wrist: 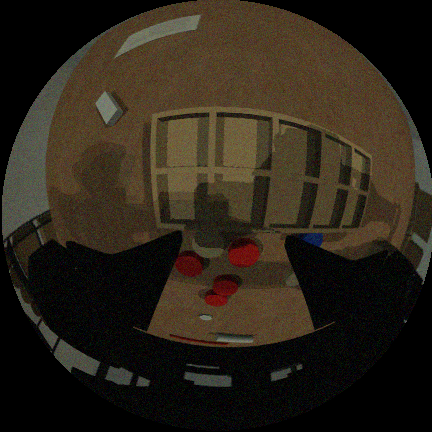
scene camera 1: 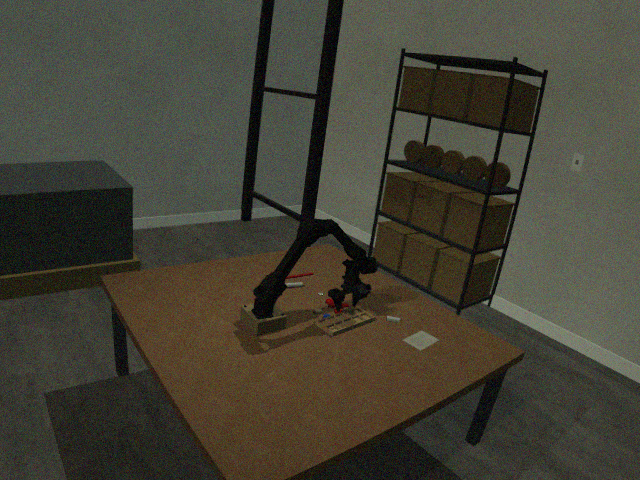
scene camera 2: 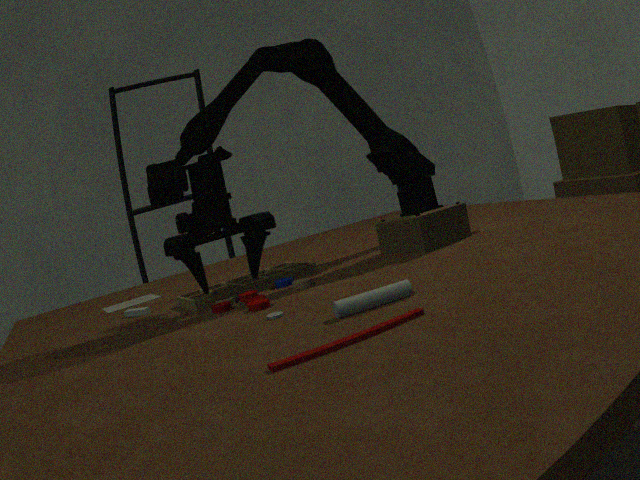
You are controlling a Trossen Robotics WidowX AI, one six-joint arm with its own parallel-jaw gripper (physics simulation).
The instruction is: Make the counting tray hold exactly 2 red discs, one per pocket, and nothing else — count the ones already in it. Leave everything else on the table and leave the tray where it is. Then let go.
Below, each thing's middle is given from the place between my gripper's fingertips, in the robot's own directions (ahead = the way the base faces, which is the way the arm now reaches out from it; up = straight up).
The wooden counting tray (scene camera 2: 197,300) lies 40 mm behind my hand, 60 mm to the right of it and 10 mm below it.
